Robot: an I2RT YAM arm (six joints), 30 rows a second.
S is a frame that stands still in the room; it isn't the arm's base.
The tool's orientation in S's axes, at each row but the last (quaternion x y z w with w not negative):
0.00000 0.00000 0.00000 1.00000
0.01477 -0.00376 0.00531 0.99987
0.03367 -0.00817 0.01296 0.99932
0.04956 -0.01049 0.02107 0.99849
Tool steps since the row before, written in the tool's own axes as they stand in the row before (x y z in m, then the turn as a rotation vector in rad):
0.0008 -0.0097 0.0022 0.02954 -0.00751 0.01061
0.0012 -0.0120 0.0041 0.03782 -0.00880 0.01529
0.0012 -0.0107 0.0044 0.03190 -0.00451 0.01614
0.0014 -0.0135 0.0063 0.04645 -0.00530 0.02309
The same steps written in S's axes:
0.0008 -0.0097 0.0022 0.02954 -0.00751 0.01061
0.0013 -0.0121 0.0038 0.03780 -0.00885 0.01531
0.0014 -0.0109 0.0037 0.03175 -0.00478 0.01635
0.0019 -0.0140 0.0050 0.04619 -0.00566 0.02352

